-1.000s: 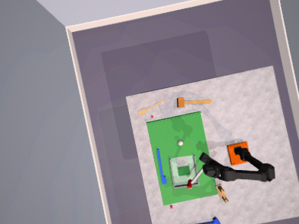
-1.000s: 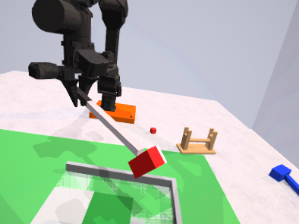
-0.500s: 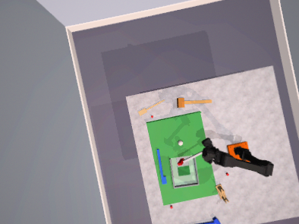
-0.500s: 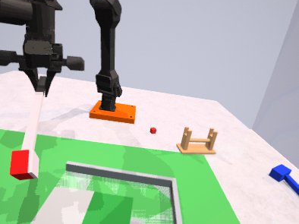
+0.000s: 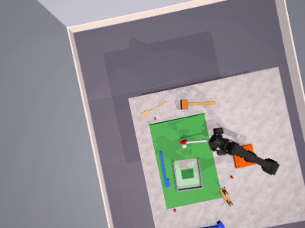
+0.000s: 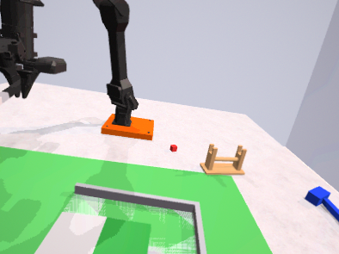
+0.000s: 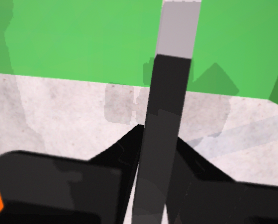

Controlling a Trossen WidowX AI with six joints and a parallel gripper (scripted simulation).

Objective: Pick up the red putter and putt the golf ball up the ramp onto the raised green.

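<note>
Now: the red putter 120 mm ahead of my gripper tip and 10 mm to the right of it. The rest, counted from my gripper tip: white golf ball: 220 mm ahead, 30 mm to the left, 120 mm below.
</note>
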